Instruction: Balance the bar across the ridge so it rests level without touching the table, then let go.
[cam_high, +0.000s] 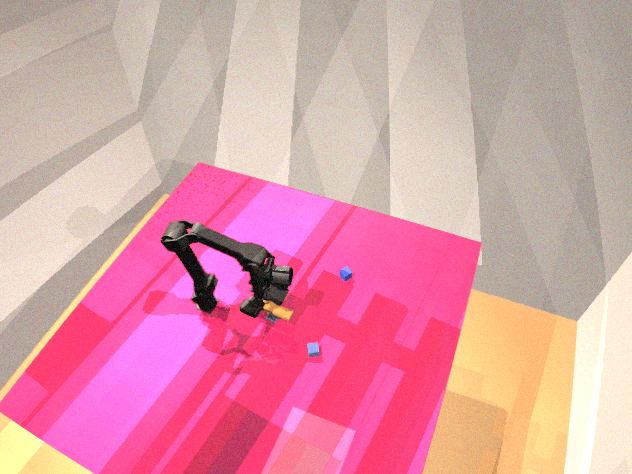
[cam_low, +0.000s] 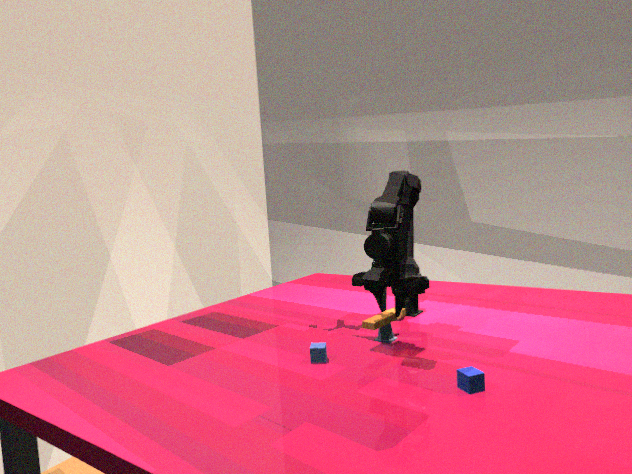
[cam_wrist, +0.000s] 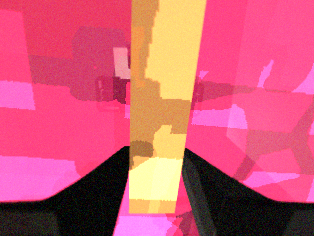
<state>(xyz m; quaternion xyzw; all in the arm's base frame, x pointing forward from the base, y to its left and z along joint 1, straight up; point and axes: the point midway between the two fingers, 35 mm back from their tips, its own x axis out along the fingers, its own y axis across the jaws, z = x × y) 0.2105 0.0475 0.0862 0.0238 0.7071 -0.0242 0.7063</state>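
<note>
My gripper tip is now 30 mm short of the yellow bar. The rest, counted from my gripper tip: dark blue cube (200 mm ahead, 250 mm to the left, 40 mm below); then light blue cube (210 mm ahead, 70 mm to the right, 40 mm below).
</note>
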